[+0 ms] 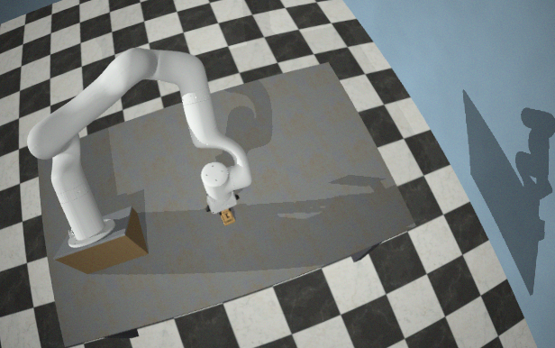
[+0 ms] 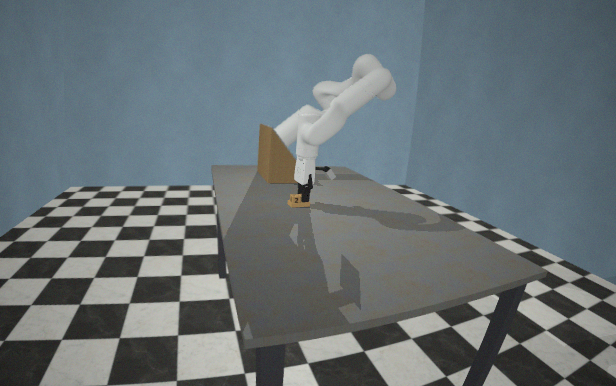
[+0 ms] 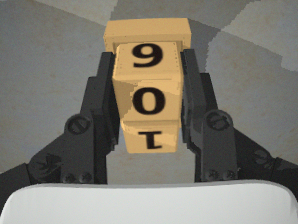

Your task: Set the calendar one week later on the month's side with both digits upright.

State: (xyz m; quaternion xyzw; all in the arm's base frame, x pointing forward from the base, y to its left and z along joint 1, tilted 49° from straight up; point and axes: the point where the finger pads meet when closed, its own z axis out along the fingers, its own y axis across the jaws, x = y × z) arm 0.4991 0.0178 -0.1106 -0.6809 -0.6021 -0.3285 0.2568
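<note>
Now: the tray 30 mm below my hand and 20 mm to the right of it.
</note>
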